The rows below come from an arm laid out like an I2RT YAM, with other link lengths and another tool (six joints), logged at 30 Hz.
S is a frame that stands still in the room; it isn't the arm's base.
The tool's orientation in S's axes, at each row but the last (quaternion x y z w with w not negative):
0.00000 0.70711 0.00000 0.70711
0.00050 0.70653 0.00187 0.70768
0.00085 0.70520 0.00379 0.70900
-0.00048 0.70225 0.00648 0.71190
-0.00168 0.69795 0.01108 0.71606
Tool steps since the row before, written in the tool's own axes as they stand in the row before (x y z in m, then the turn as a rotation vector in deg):
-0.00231 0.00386 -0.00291 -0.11 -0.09 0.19
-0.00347 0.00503 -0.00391 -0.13 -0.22 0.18
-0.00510 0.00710 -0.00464 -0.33 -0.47 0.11
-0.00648 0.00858 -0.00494 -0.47 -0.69 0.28
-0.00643 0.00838 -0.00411 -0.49 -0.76 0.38
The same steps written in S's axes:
-0.00291 0.00386 0.00231 0.19 -0.09 0.11
-0.00393 0.00501 0.00348 0.18 -0.22 0.13
-0.00470 0.00705 0.00512 0.11 -0.47 0.33
-0.00511 0.00848 0.00648 0.28 -0.69 0.47
-0.00442 0.00822 0.00643 0.38 -0.76 0.49

